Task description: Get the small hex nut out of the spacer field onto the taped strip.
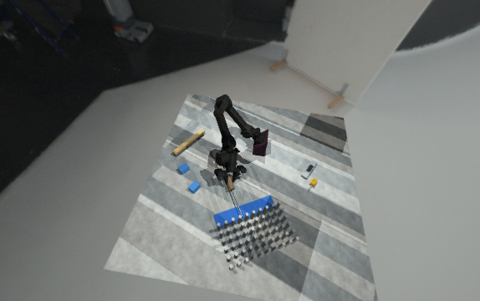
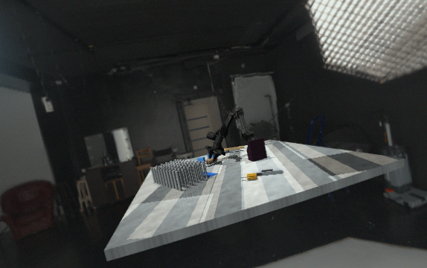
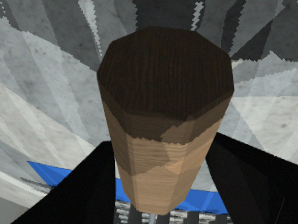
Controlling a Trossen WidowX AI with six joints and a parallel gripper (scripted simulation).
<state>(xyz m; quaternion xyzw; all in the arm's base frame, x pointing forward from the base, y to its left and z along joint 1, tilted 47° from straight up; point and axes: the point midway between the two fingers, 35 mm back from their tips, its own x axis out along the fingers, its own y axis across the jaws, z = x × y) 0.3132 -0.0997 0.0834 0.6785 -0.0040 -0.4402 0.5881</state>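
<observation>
My gripper tip is now 13 cm short of the blue taped strip, 13 cm to the right of it and 4 cm above it. Also, from my gripper tip: yellow-handled tool 14 cm behind, 51 cm to the left, 2 cm below.
</observation>
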